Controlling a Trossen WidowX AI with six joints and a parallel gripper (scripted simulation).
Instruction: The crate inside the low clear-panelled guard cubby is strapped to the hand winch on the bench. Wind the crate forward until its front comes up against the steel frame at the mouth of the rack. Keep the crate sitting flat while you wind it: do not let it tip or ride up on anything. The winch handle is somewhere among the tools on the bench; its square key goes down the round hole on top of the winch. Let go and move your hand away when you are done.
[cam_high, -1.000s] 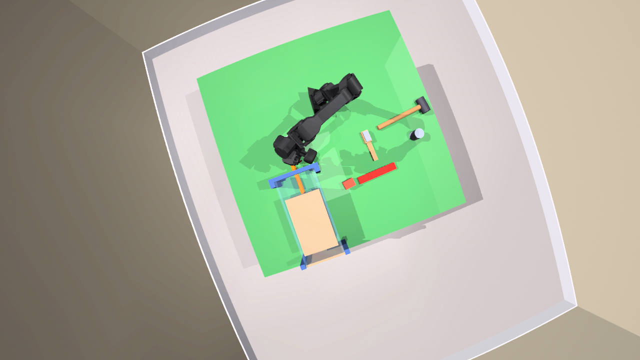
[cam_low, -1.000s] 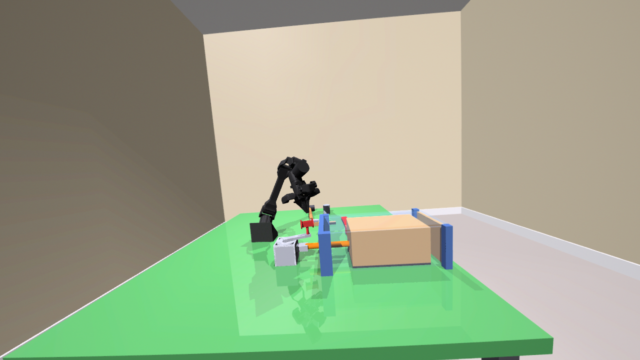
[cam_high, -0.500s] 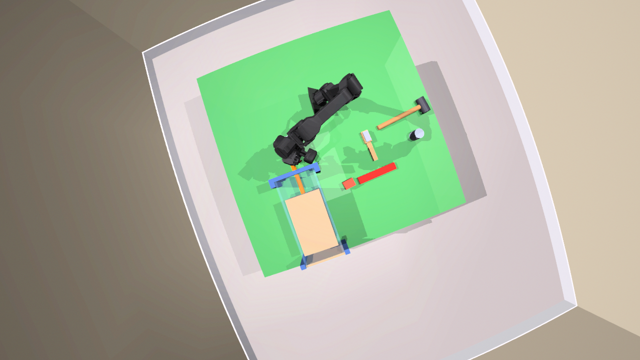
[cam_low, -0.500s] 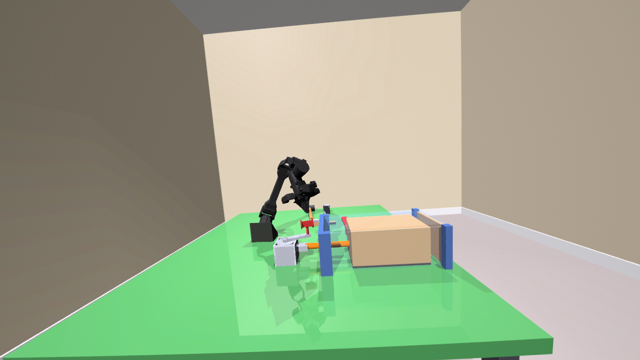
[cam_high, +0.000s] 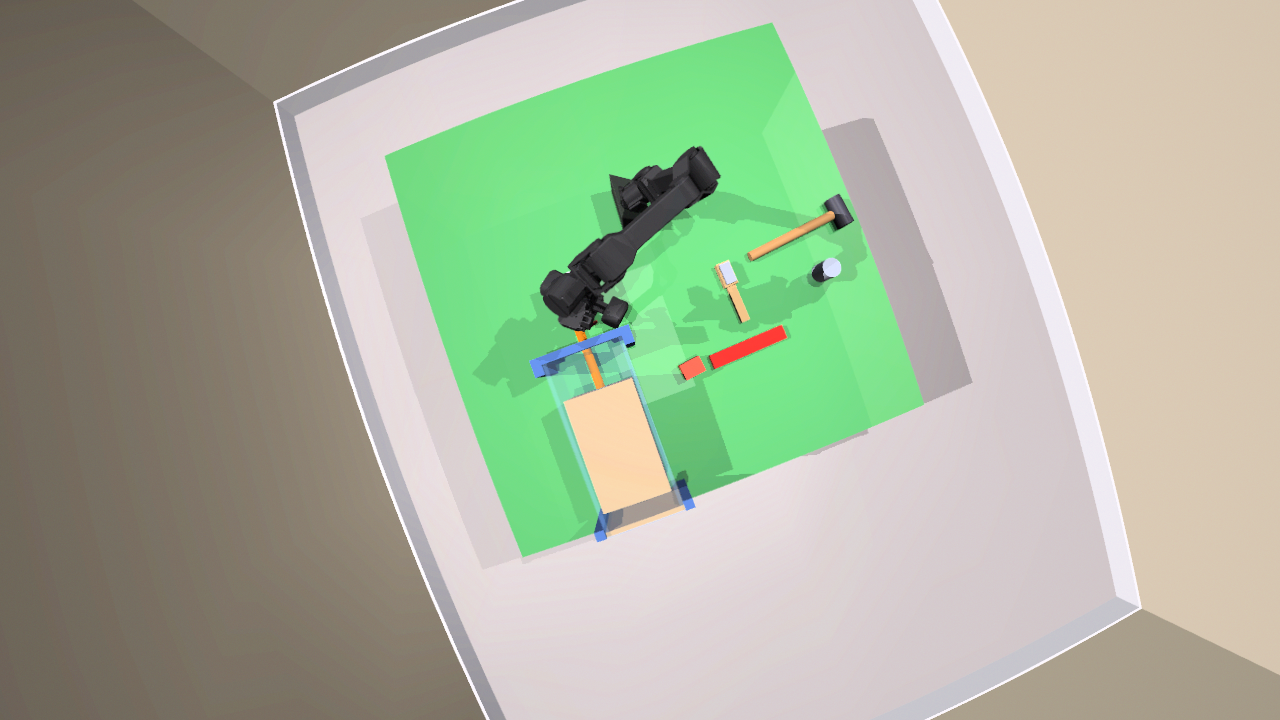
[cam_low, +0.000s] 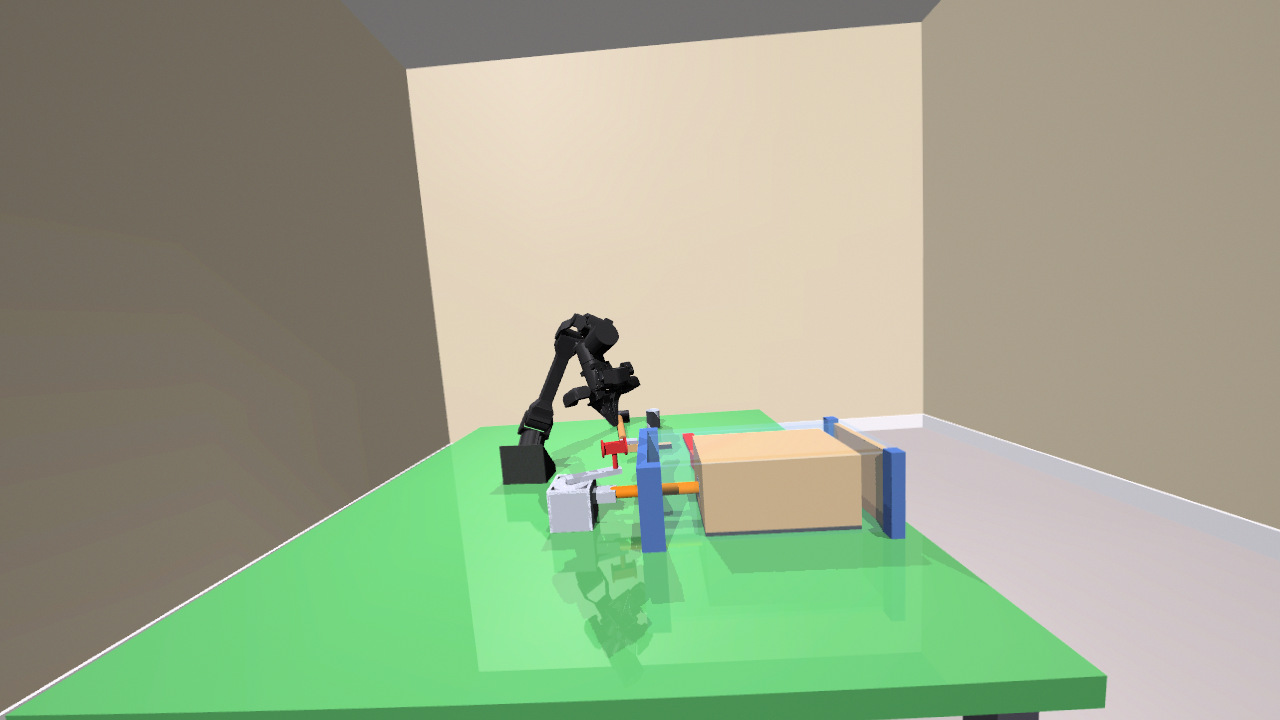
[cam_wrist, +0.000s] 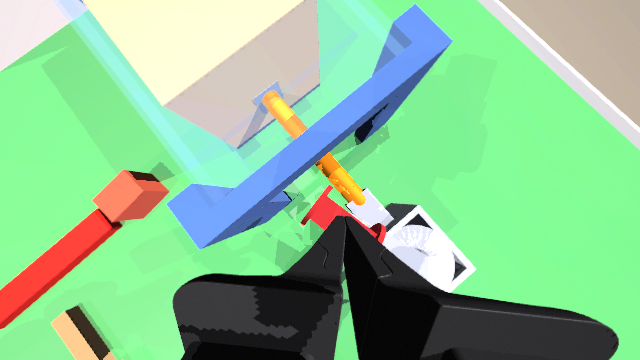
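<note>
Right now my gripper tip is 6 cm above the red knob and 1 cm past it. Round my gripper tip: blue steel frame: 9 cm below, 6 cm ahead, 2 cm to the right; then winch: 17 cm below, 11 cm behind, 6 cm to the right; then winch handle: 9 cm below, 4 cm behind, 2 cm to the right.
</note>
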